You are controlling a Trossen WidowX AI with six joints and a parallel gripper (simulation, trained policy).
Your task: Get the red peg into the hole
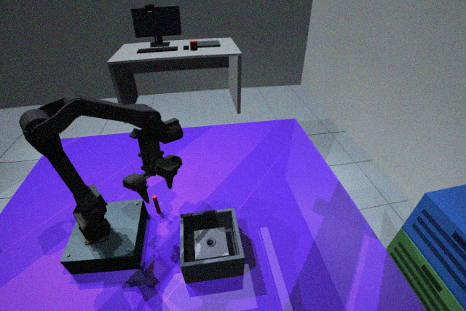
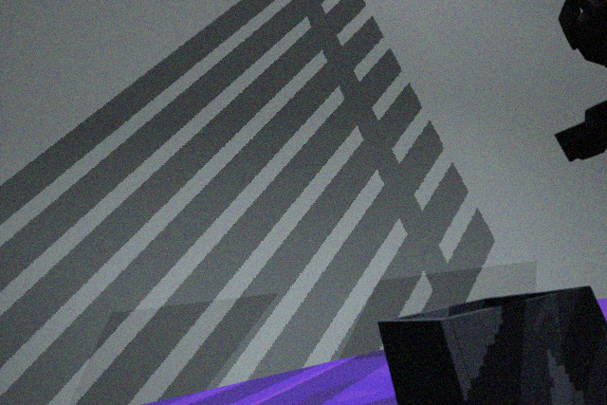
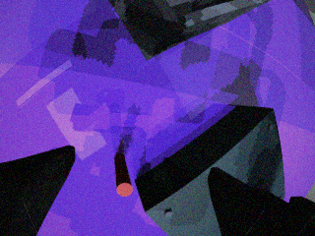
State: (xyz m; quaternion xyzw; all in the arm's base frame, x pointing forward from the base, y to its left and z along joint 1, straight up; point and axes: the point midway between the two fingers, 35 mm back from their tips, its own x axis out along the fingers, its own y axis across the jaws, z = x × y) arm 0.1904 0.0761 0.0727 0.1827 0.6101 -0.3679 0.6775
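My gripper tip is now 2 cm past the red peg, 3 cm to the right of it and 7 cm above it. The rest, counted from my gripper tip: dark box (13 cm ahead, 16 cm to the right, 9 cm below); grey plate (13 cm ahead, 16 cm to the right, 7 cm below).
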